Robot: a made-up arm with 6 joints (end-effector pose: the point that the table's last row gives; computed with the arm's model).
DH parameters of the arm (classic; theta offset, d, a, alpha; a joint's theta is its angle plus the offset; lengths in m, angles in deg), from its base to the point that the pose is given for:
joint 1: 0 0.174 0 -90
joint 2: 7.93 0 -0.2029 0
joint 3: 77.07 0 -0.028 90
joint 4: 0 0.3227 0 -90
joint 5: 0 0 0.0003 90
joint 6: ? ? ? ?
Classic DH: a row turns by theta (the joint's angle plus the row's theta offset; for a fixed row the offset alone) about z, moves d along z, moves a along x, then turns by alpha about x.
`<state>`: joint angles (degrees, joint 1 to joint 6).
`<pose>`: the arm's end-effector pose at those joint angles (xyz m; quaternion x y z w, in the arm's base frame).
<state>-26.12 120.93 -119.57 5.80 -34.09 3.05</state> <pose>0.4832 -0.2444 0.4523 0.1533 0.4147 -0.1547 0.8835</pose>
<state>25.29 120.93 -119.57 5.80 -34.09 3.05</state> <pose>0.4924 0.2253 0.4523 -0.0418 0.4401 0.2438 0.8632</pose>
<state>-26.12 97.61 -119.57 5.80 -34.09 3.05</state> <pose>0.3446 -0.1764 0.6439 0.0996 0.2320 -0.1606 0.9542</pose>
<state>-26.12 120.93 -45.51 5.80 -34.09 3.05</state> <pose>0.3173 -0.1630 -0.0332 0.2730 0.8498 -0.0964 0.4405</pose>
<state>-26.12 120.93 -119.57 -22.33 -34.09 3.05</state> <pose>0.4975 -0.2159 0.4477 -0.0538 0.4605 -0.2703 0.8437</pose>
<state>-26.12 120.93 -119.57 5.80 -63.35 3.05</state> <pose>0.4390 -0.2271 0.4887 0.0974 0.1805 -0.1827 0.9615</pose>
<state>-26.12 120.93 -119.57 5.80 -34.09 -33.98</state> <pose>0.4832 -0.2444 0.4523 0.0137 0.4419 -0.4272 0.7887</pose>
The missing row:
joint 6: 0 0.1184 0 0
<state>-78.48 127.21 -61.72 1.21 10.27 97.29</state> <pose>0.0735 -0.3584 -0.0618 0.9856 0.0265 0.0309 0.1643</pose>
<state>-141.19 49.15 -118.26 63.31 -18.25 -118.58</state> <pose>0.0058 0.0469 0.7751 -0.1476 0.0474 0.9747 0.1608</pose>
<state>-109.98 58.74 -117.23 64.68 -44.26 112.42</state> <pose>-0.0854 -0.0169 0.7534 -0.2335 -0.2417 0.4538 0.8253</pose>
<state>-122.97 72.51 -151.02 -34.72 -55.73 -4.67</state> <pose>0.0996 0.0513 0.7734 -0.4204 -0.0715 -0.8914 0.1536</pose>
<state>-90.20 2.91 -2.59 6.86 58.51 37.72</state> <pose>0.0114 -0.1897 0.1714 0.8587 0.4041 -0.0848 0.3037</pose>
